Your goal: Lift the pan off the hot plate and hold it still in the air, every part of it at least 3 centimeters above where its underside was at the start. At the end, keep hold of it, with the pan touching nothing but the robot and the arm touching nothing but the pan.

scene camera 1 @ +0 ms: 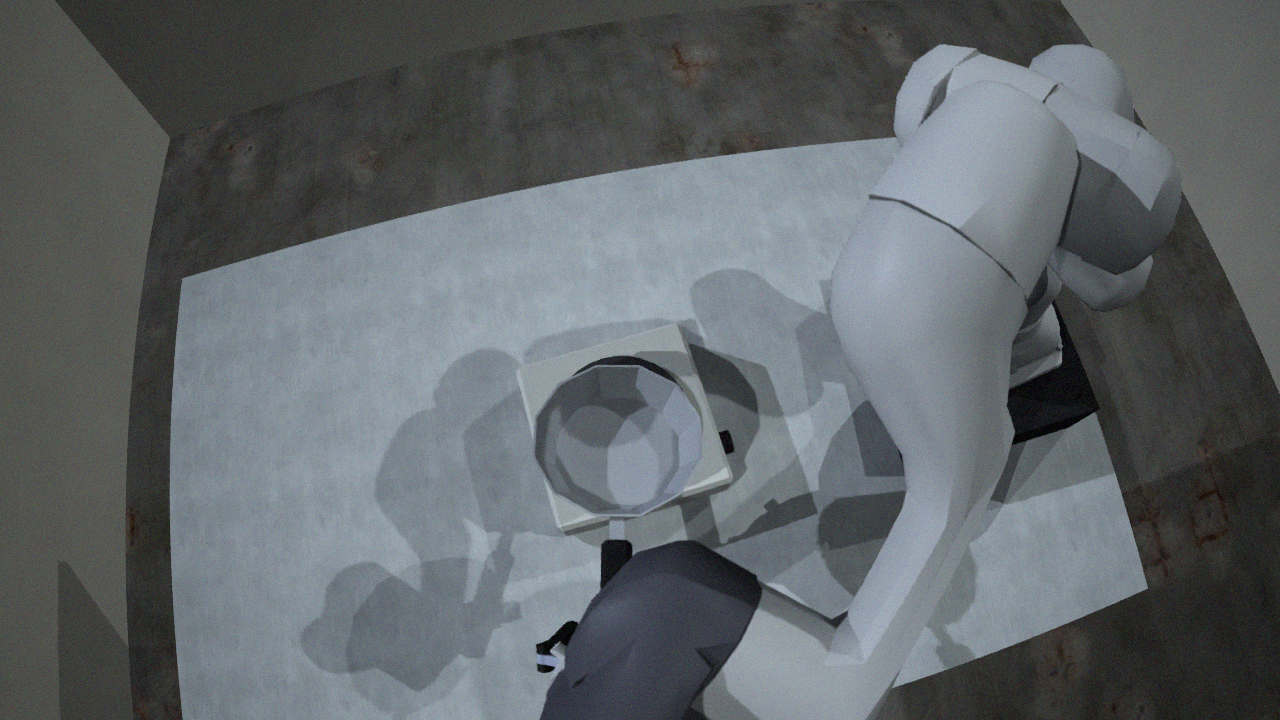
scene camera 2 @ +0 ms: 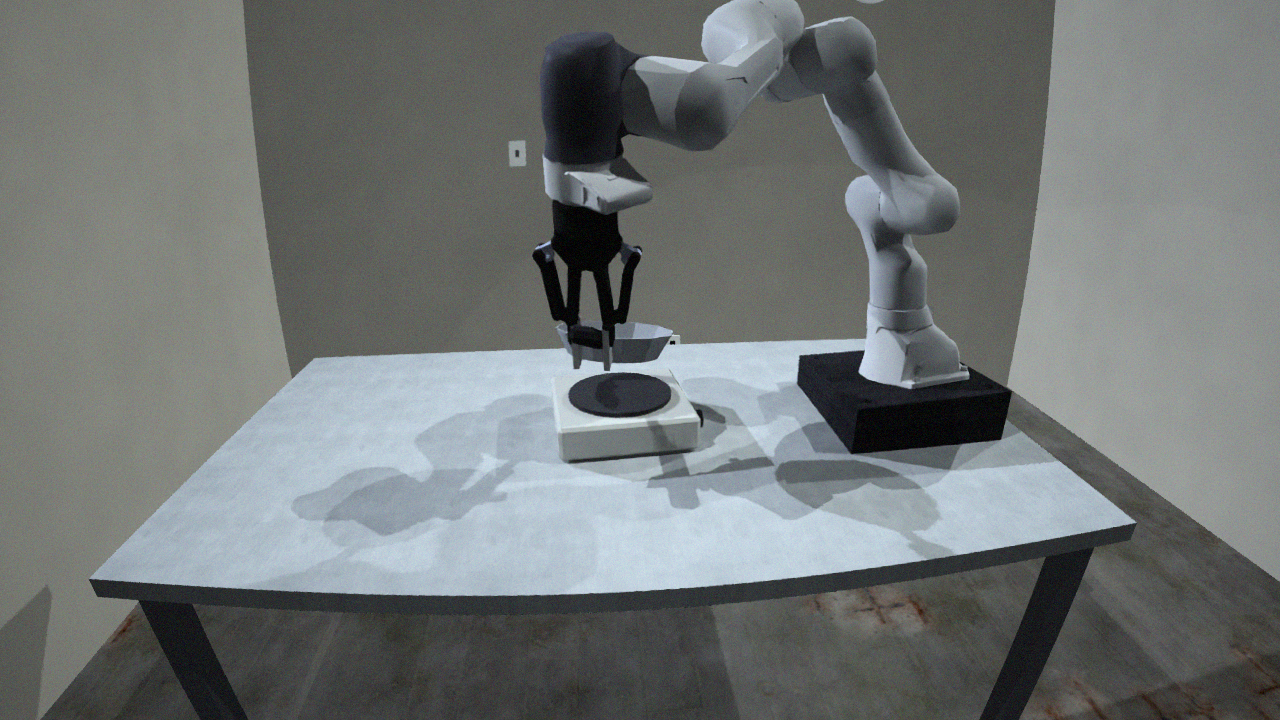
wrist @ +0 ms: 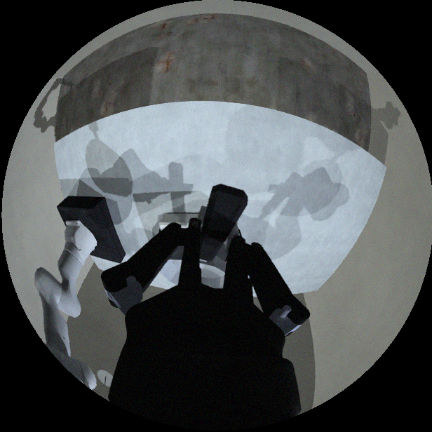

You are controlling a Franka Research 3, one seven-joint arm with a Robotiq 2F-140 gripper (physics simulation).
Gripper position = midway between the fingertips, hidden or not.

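Observation:
Scene camera 2 shows the gripper (scene camera 2: pixel 593 364) and a grey pan (scene camera 2: pixel 634 342). On scene camera 1 there's a cream hot plate (scene camera 1: pixel 664 350). The wrist view has the pan (wrist: pixel 225 204) again, and the gripper (wrist: pixel 215 218) as well.

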